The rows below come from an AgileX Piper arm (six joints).
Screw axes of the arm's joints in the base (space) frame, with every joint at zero. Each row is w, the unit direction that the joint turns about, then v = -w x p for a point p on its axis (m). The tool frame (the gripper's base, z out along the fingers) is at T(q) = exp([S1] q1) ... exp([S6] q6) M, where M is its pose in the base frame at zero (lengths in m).
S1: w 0 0 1 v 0 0 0
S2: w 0 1 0 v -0.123 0 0
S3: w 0 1 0 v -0.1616 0 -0.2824
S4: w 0.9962 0 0.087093 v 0 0.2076 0
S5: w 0 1 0 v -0.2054 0 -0.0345
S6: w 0.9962 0 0.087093 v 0 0.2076 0
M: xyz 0.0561 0 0.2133 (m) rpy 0 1.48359 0 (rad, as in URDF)
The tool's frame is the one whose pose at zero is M.
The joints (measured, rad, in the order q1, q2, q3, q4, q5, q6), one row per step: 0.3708 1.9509 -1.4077 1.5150 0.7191 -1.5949; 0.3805 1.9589 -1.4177 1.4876 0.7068 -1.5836; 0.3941 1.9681 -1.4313 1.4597 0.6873 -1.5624; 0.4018 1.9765 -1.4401 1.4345 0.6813 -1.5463; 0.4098 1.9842 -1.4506 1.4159 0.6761 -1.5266; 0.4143 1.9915 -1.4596 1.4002 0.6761 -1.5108; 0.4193 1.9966 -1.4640 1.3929 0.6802 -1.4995; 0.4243 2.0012 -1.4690 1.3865 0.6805 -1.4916; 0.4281 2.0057 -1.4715 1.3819 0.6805 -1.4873; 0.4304 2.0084 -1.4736 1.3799 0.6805 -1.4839; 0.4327 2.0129 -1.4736 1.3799 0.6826 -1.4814; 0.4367 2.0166 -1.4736 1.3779 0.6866 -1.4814; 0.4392 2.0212 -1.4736 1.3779 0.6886 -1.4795; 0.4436 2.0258 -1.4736 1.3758 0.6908 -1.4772; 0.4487 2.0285 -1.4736 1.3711 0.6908 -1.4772; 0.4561 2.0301 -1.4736 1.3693 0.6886 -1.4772
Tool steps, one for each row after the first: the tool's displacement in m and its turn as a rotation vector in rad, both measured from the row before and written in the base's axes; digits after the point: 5 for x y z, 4 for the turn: 0.00031 0.00364 -0.00227 -0.0226 -0.0041 0.0065; 0.00054 0.00504 -0.00186 -0.0208 -0.0007 0.0000; 0.00018 0.00312 -0.00250 -0.0169 0.0026 0.0067; 0.00029 0.00342 -0.00134 -0.0089 0.0056 0.0032; 0.00050 0.00225 -0.00139 -0.0067 0.0059 0.0045; -0.00058 0.00242 -0.00129 -0.0011 0.0087 0.0069; -0.00025 0.00229 -0.00090 -0.0023 0.0039 0.0046; -0.00023 0.00171 -0.00151 -0.0032 0.0037 0.0039; -0.00006 0.00108 -0.00069 -0.0008 0.0026 0.0017; -0.00027 0.00117 -0.00200 -0.0004 0.0069 0.0030; -0.00096 0.00182 -0.00171 -0.0019 0.0040 0.0084; -0.00033 0.00124 -0.00204 -0.0007 0.0065 0.0034; -0.00086 0.00193 -0.00215 -0.0023 0.0061 0.0062; -0.00109 0.00197 -0.00145 -0.0050 0.0006 0.0072; -0.00154 0.00277 -0.00084 -0.0028 -0.0001 0.0063
